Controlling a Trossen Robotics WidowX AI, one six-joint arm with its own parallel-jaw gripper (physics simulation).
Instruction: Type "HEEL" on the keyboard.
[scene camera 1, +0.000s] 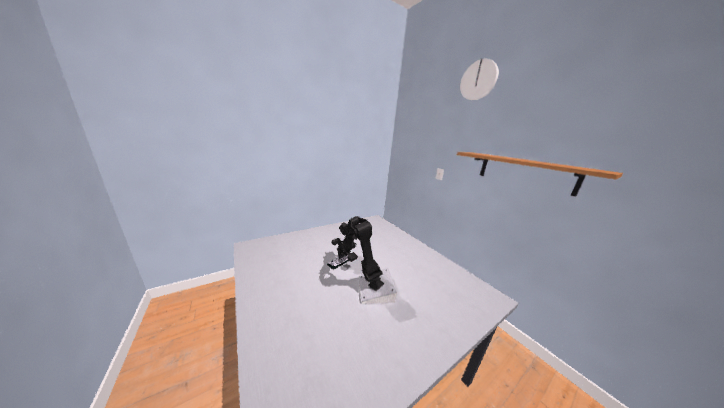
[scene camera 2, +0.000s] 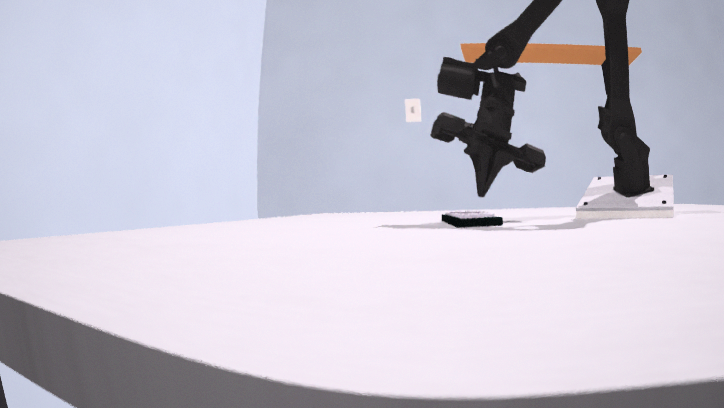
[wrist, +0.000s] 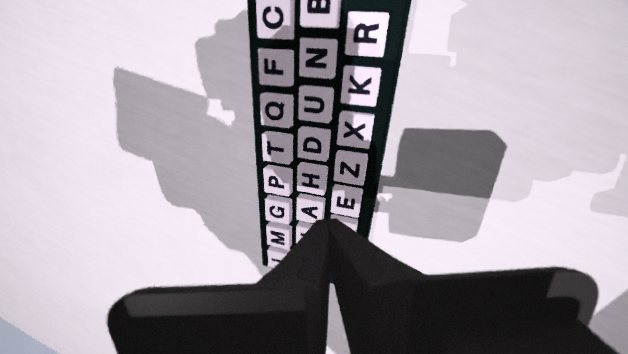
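Seen in the pictures: gripper, between the fingertips: (scene camera 1: 339, 258) (scene camera 2: 480, 196) (wrist: 326, 228); arm's base, origin of its link: (scene camera 1: 376, 284) (scene camera 2: 633, 189).
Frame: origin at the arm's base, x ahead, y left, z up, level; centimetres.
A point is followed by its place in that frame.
Observation:
The keyboard (scene camera 2: 471, 221) @[y 10.5, x 32.5, z -3.9 cm] (wrist: 387, 100) @[y -1.7, x 29.6, z -3.5 cm] is a thin dark green slab with white letter keys, flat on the table. In the wrist view its rows run away from the fingers. The H key (wrist: 312, 179) @[y 2.7, x 32.0, z -3.0 cm] is in the middle row and the E key (wrist: 346, 201) @[y 3.4, x 30.1, z -3.0 cm] is in the right row, just beyond the fingertips. An L key cannot be made out. My gripper (scene camera 2: 481, 195) @[y 3.6, x 30.5, z -0.6 cm] (wrist: 326, 228) @[y 3.6, x 30.5, z -0.6 cm] is shut and empty, pointing down. In the second scene view its tips are a little above the keyboard, apart from it. The fingers hide the nearest keys in the wrist view.
The arm's white base plate (scene camera 1: 377, 296) @[y 4.8, x -6.1, z -0.4 cm] (scene camera 2: 625, 212) @[y 6.7, x 5.2, z -3.7 cm] sits on the pale table (scene camera 1: 303, 344) @[y 43.3, x -4.1, z -4.6 cm] (scene camera 2: 303, 304) @[y 53.1, x 41.2, z -4.6 cm], to the right of the keyboard in the second scene view. A wooden shelf (scene camera 1: 537, 164) (scene camera 2: 562, 54) and a round clock (scene camera 1: 486, 81) are on the wall.

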